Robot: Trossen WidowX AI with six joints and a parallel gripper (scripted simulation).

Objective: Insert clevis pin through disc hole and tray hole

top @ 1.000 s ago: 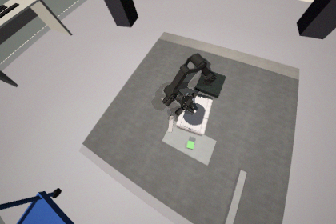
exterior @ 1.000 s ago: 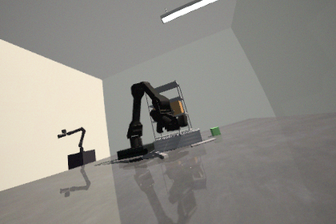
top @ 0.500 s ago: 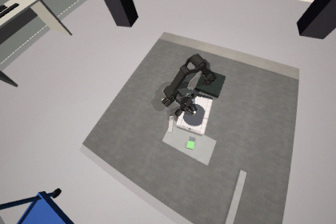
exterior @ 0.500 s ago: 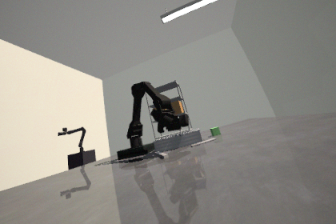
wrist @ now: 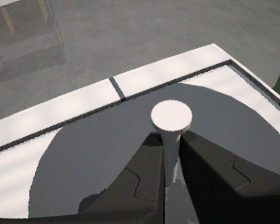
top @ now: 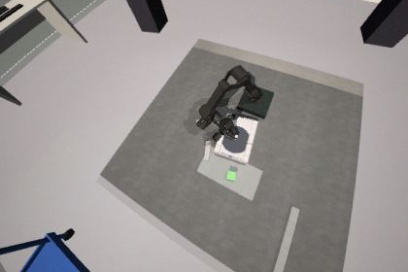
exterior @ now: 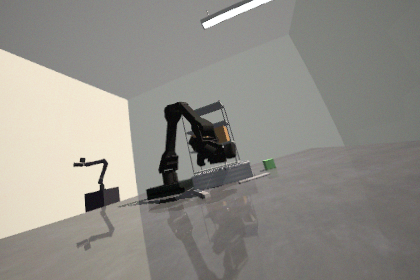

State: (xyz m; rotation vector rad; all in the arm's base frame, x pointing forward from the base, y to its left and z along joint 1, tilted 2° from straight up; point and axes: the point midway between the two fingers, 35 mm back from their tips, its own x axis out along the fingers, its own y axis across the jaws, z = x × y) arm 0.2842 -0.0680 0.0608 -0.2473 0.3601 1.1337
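My gripper tip is 1 cm above the steel clevis pin. Also, from my gripper tip: steel tray (4 cm below, 2 cm behind); then dark aluminium disc (3 cm below); then green block (19 cm ahead, 7 cm below, 2 cm to the left).
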